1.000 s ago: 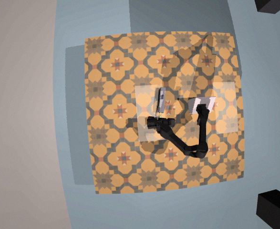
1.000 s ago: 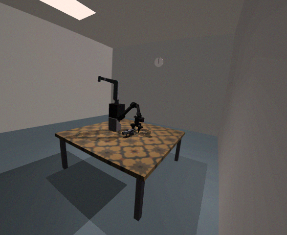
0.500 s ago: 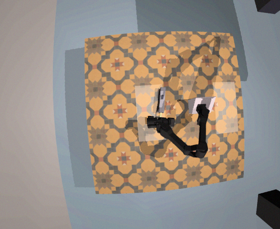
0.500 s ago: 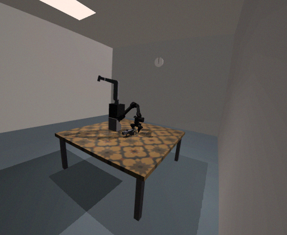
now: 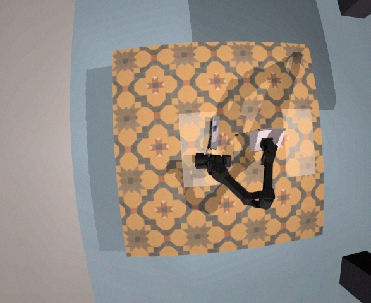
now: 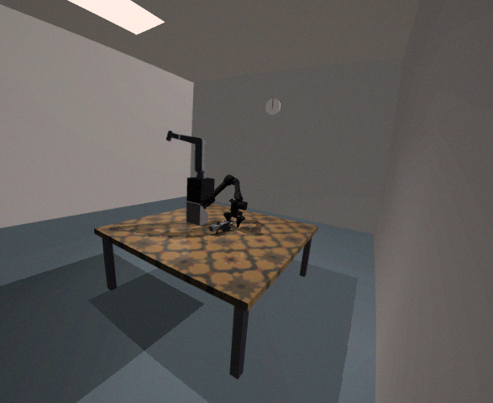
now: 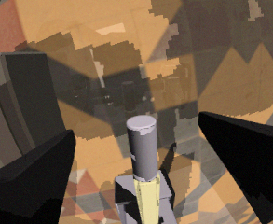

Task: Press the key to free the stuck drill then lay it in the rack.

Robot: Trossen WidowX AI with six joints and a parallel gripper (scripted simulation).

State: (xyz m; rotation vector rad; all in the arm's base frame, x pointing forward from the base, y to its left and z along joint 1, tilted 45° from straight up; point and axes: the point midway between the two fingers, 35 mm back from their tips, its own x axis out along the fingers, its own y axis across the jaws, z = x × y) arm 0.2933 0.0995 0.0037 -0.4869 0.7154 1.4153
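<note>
Now: gripper tip 10 mm past the drill, 40 mm to the left of it and 30 mm below it. Also, from my gripper tip: pale grey fixture 20 mm behind, 140 mm to the right, 30 mm above; dark rack 70 mm behind, 30 mm to the left; dark key 30 mm behind, 170 mm to the right, 40 mm above.
</note>
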